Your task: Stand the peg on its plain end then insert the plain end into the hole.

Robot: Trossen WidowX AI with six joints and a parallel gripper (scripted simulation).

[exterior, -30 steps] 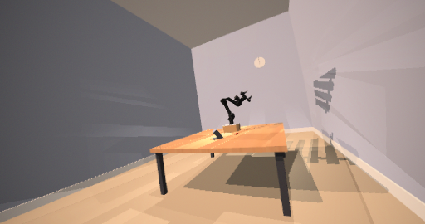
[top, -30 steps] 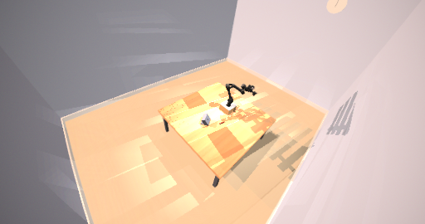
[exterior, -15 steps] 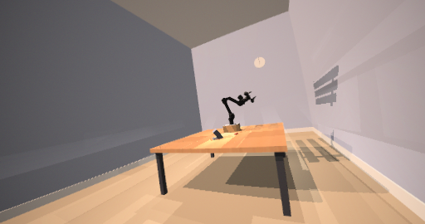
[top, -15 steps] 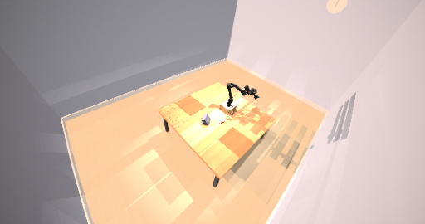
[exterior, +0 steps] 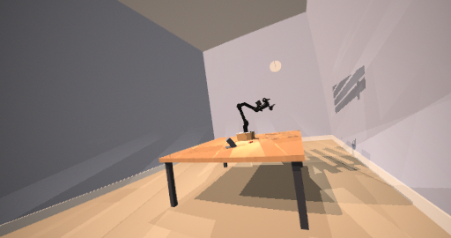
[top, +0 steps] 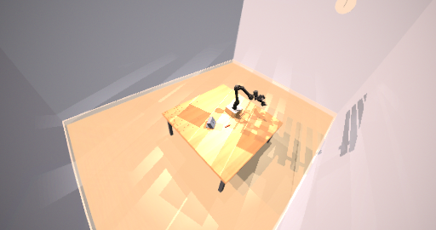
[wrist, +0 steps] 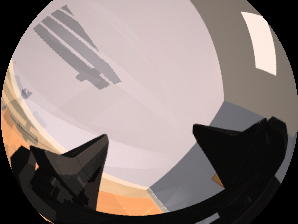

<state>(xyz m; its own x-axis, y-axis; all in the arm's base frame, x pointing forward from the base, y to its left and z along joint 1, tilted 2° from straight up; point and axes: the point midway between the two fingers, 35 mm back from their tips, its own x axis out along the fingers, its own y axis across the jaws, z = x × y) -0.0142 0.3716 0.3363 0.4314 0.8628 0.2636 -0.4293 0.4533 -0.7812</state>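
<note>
Right now the red peg is 32 cm ahead of my gripper tip, 31 cm to the right of it and 43 cm below it. Round my gripper tip: grey sloped panel (44 cm ahead, 49 cm to the right, 40 cm below).
</note>
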